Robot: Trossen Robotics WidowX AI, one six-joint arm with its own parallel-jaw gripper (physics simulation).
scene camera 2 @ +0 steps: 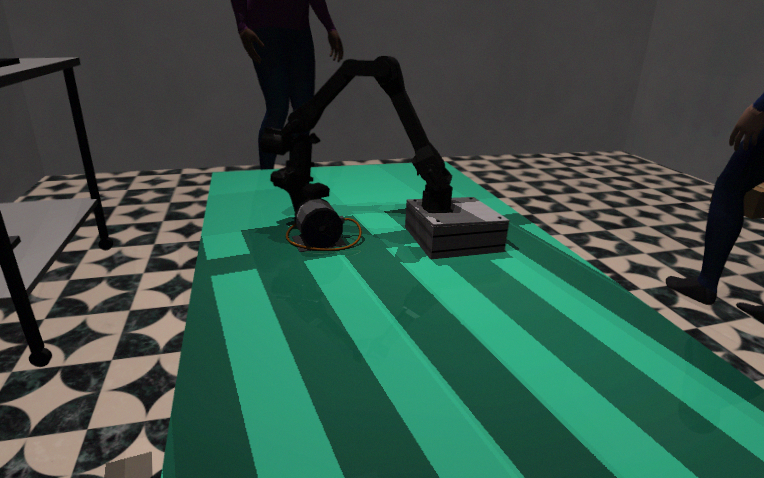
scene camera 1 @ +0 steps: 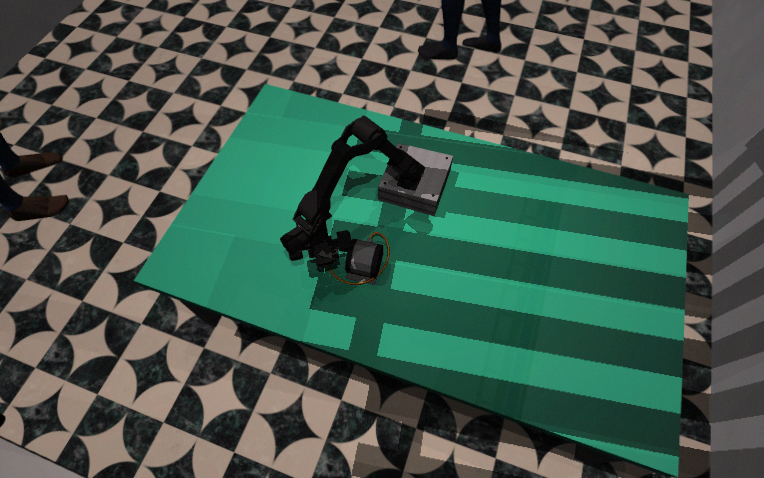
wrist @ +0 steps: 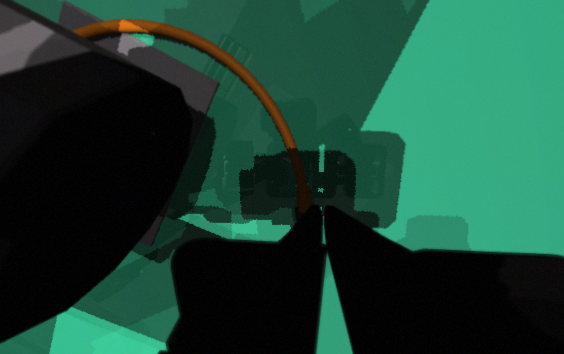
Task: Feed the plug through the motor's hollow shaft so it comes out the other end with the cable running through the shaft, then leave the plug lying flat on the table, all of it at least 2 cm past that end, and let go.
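Where they show: gripper, fingertip midpoint: [wrist: 321, 213]; arm's base, link origin: [scene camera 2: 436, 208] [scene camera 1: 409, 180].
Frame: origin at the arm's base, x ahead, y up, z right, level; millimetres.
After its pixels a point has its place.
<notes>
The dark motor [scene camera 1: 364, 259] @(x 323, y 10, z 20 mm) [scene camera 2: 320, 222] @(x 299, y -13, z -17 mm) [wrist: 75, 150] @(x 333, y -5, z 74 mm) lies on its side on a small grey base plate [wrist: 202, 87] @(x 358, y -83, z 63 mm). The orange cable [scene camera 1: 354, 282] @(x 373, y -79, z 36 mm) [scene camera 2: 361, 231] @(x 193, y -57, z 13 mm) [wrist: 252, 82] @(x 377, y -79, z 86 mm) loops around outside the motor. Its end runs down to the fingertips and goes out of sight under the left finger in the wrist view. The plug itself is hidden there. My gripper [scene camera 1: 325, 268] @(x 344, y -56, z 155 mm) [wrist: 321, 213] @(x 344, y -56, z 155 mm) is low over the table beside the motor, pointing down. Its fingers are shut, with a thin sliver of green showing between them. In scene camera 2 the fingertips are hidden behind the motor.
The arm's grey base box [scene camera 1: 415, 180] @(x 11, y 29, z -24 mm) [scene camera 2: 470, 231] @(x -51, y -20, z -107 mm) stands on the green table [scene camera 1: 535, 360] @(x 392, y -85, z -539 mm) [scene camera 2: 383, 422] @(x 269, y -85, z -589 mm), behind the motor in scene camera 1. Striped shadows cross the table. A white shelf table [scene camera 2: 39, 68] and people stand around it.
</notes>
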